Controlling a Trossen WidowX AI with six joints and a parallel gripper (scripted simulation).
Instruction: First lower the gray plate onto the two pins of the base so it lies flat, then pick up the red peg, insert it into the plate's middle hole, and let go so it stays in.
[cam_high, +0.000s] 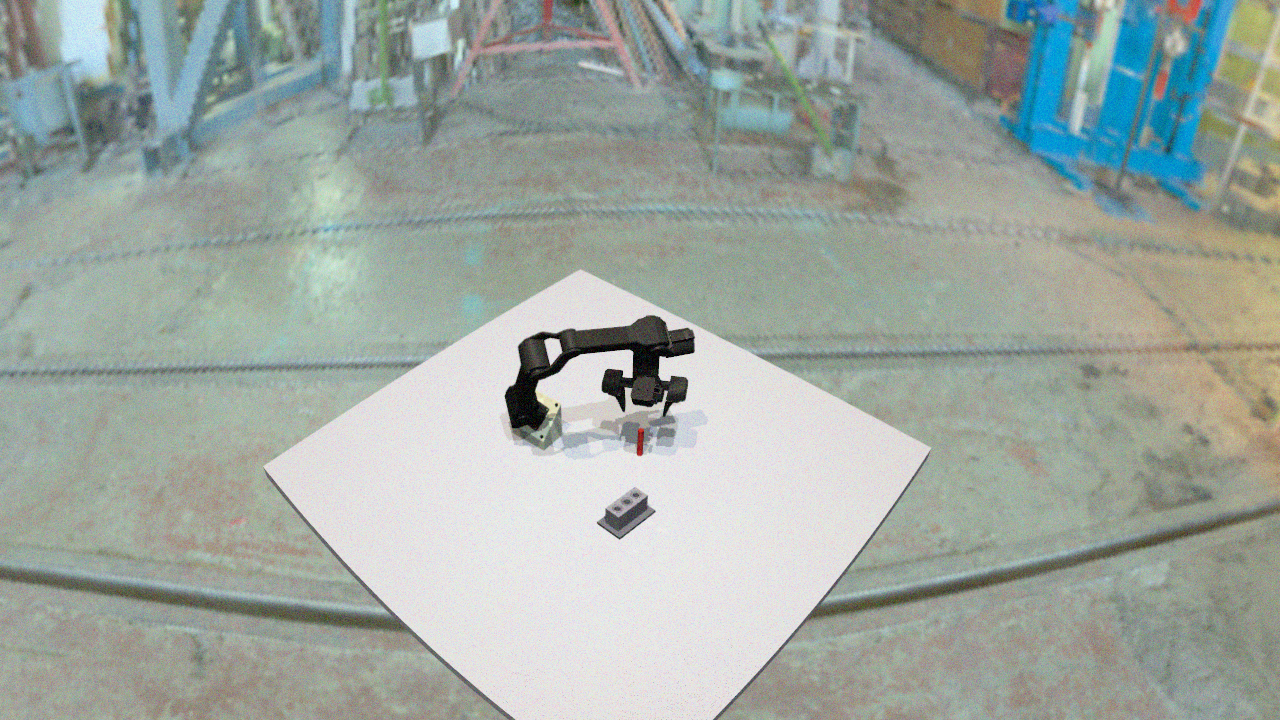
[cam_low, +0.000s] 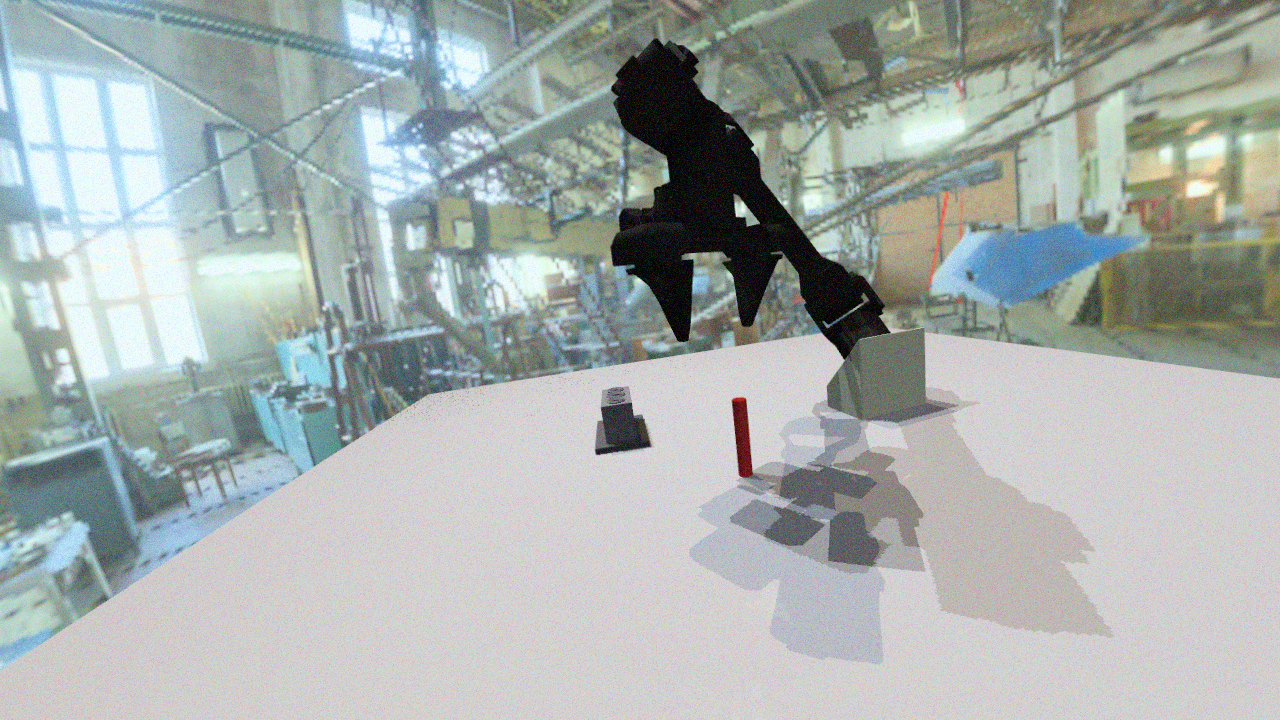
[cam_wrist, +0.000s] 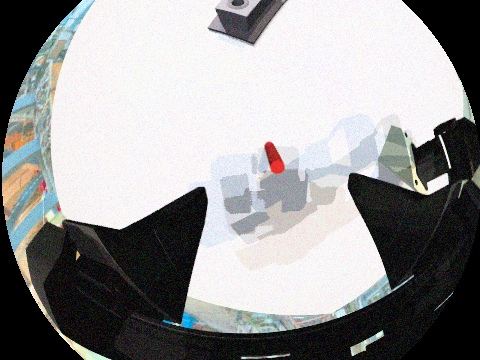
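The red peg lies 1 cm behind my gripper tip, 1 cm to the left of it and 11 cm below it. Also, from my gripper tip: gray plate (10 cm ahead, 18 cm to the right, 10 cm below); dark base (10 cm ahead, 18 cm to the right, 14 cm below).
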